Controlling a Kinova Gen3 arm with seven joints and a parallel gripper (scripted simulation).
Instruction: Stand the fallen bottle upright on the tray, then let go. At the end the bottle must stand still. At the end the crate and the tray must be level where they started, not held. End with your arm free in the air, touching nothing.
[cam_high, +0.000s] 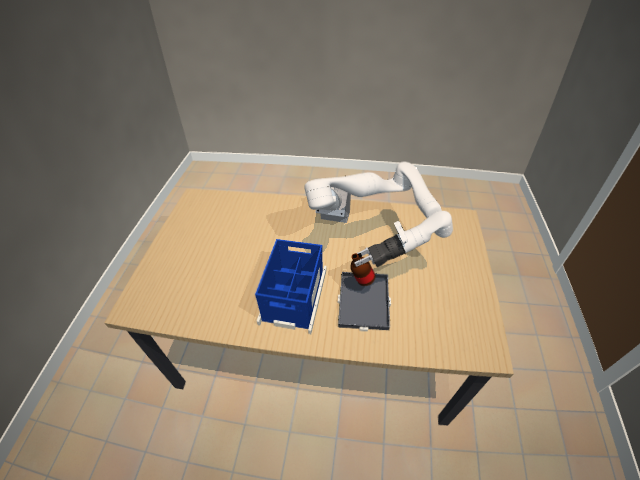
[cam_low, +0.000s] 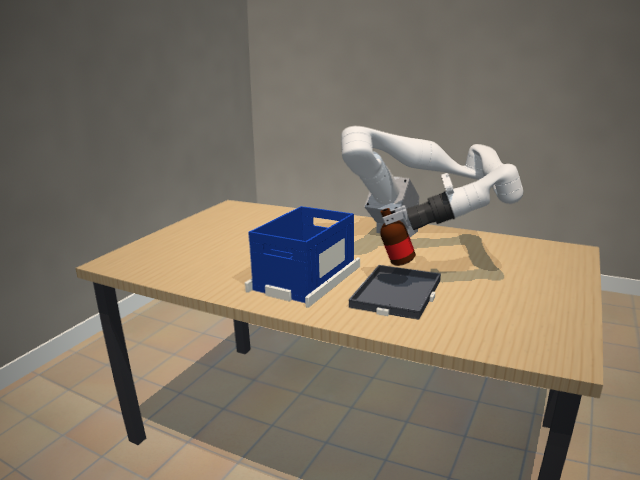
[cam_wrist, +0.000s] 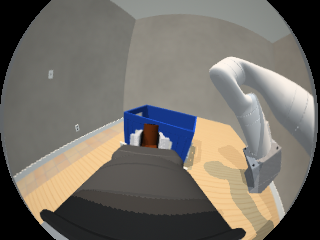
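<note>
My gripper is now 1 cm to the right of the brown bottle and 5 cm above it. The rest, counted from my hand: blue crate: 3 cm behind, 24 cm to the right, 12 cm below; then dark grey tray: 5 cm ahead, 2 cm to the left, 19 cm below.
</note>
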